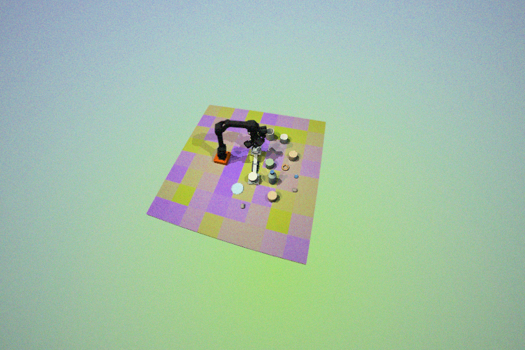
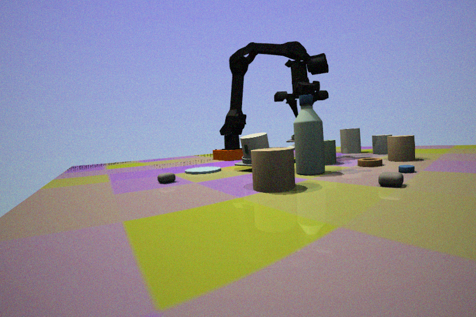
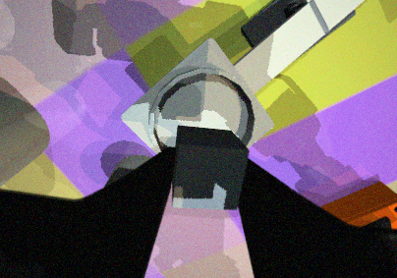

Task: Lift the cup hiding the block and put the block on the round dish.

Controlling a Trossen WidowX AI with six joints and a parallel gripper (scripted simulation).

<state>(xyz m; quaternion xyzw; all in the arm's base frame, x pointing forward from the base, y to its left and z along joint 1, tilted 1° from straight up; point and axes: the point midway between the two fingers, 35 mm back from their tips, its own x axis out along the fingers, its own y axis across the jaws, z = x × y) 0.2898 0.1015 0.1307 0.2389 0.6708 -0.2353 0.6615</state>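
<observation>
Now: the pale blue round dish 8 cm behind my gripper tip, 36 cm to the right of it and 13 cm below it. Also, from my gripper tip: block right at my gripper tip; grey bottle 19 cm ahead, 24 cm to the right, 2 cm below; balance 2 cm ahead, 12 cm to the right, 10 cm below.
</observation>
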